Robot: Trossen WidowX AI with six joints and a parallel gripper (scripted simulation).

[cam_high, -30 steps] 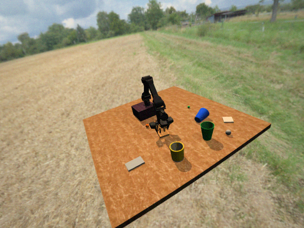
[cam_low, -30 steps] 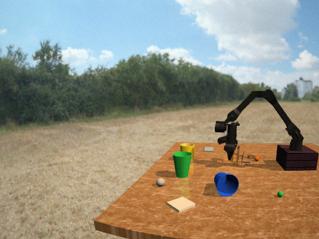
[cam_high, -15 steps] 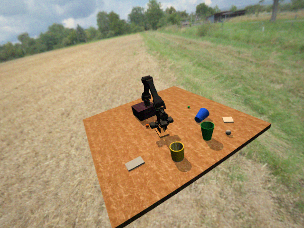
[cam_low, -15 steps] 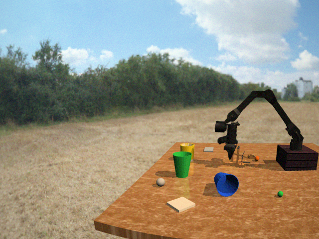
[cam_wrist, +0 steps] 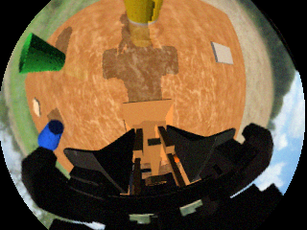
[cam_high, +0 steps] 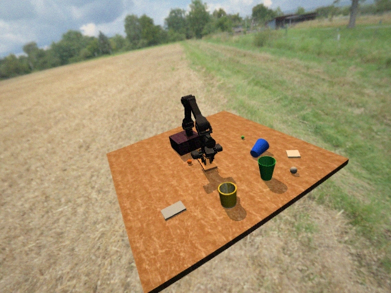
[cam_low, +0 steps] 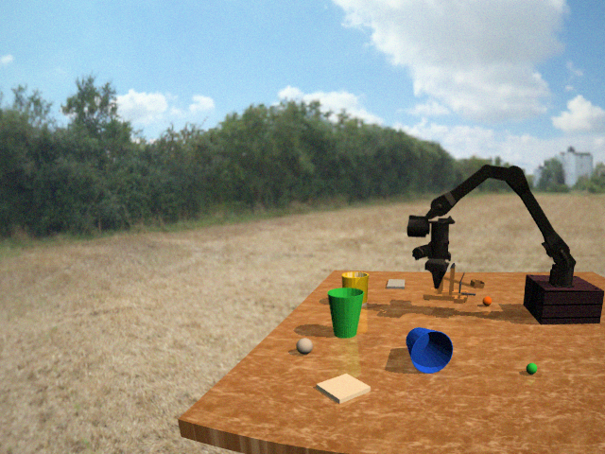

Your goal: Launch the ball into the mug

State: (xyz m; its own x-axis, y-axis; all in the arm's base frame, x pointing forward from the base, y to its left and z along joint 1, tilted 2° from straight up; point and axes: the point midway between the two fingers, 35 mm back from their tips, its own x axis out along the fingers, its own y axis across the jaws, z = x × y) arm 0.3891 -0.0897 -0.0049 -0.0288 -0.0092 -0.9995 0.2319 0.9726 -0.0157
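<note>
Now: gripper tip 18 cm past the orange ball, 5 cm to the left of it and 6 cm above it. The rest, counted from my gripper tip: wooden catapult: 6 cm behind, 4 cm to the left, 2 cm above; then green cup: 26 cm ahead, 22 cm to the left, 5 cm below; then yellow mug: 27 cm ahead, 7 cm to the right, 5 cm below.
</note>
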